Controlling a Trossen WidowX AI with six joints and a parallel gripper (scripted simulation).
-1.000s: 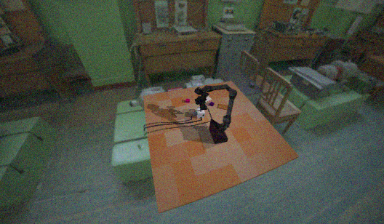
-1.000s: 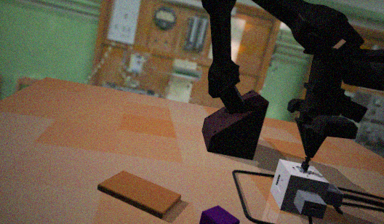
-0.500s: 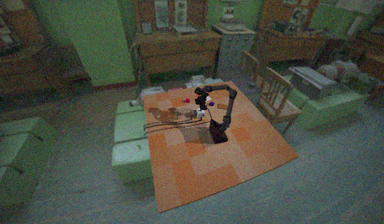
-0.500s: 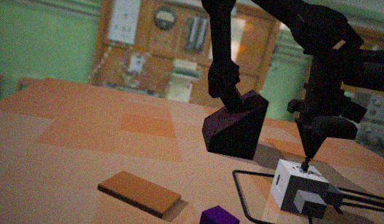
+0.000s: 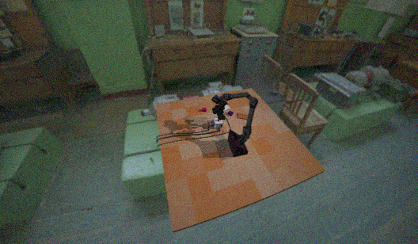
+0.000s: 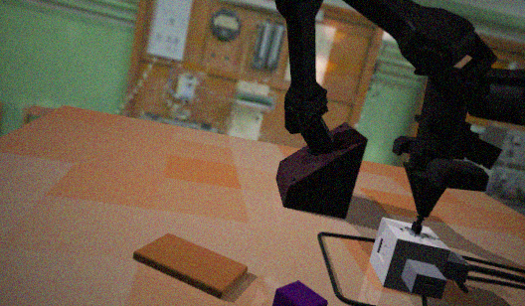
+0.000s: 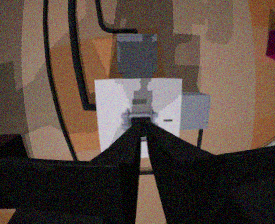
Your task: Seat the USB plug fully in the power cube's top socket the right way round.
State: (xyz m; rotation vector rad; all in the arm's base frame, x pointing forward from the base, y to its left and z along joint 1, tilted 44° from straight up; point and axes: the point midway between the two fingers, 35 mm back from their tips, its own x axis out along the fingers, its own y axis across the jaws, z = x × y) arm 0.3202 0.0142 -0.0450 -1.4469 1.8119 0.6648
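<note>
The usb plug is 2 cm below my gripper tip. Round my gripper tip: purple block: 11 cm ahead, 20 cm to the right, 9 cm below; then USB socket: 4 cm below; then magenta block: 26 cm ahead, 5 cm to the left, 9 cm below.
</note>
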